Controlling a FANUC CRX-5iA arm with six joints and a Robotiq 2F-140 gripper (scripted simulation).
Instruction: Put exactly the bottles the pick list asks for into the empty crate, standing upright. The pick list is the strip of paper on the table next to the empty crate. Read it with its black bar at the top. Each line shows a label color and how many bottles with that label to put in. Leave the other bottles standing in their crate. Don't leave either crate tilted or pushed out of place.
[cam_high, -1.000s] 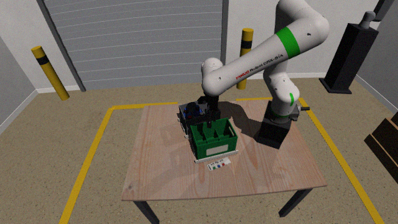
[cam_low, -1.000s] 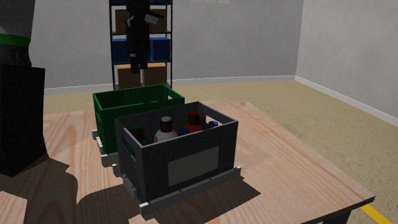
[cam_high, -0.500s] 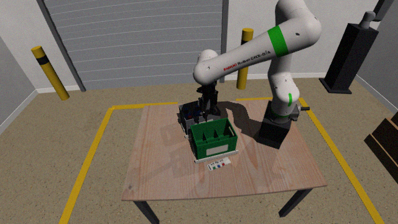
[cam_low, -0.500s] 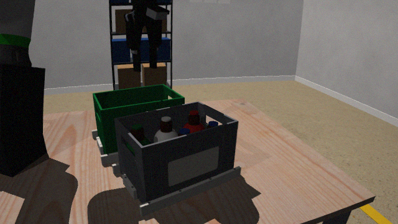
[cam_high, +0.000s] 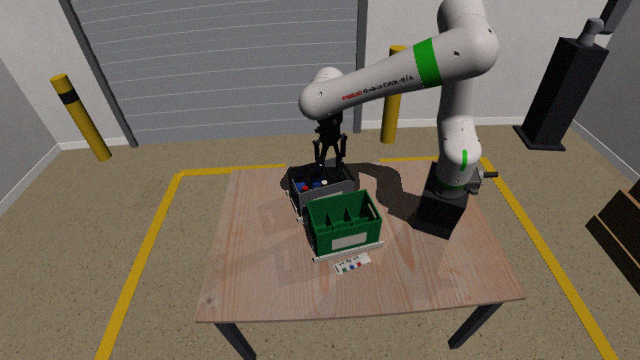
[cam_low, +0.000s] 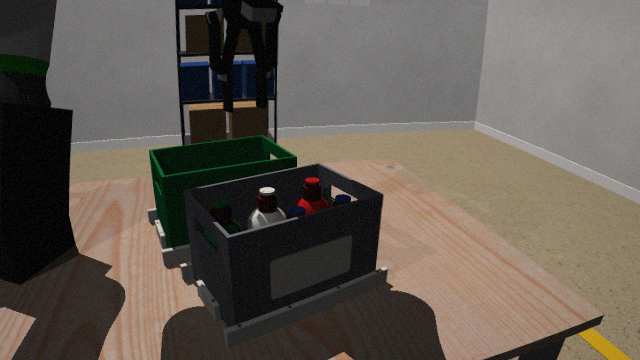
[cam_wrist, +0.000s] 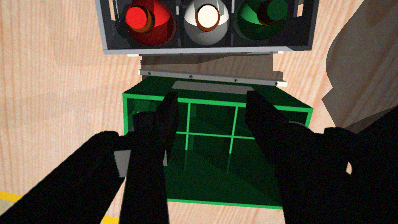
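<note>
Now: hand 23 cm above the green-label bottle, 12 cm to the left of it and 4 cm past it. Round my hand: red-label bottle (23 cm below, 12 cm ahead, 4 cm to the right); white-label bottle (23 cm below, 8 cm to the right, 3 cm ahead); green crate (24 cm below, 11 cm to the left, 6 cm behind).
</note>
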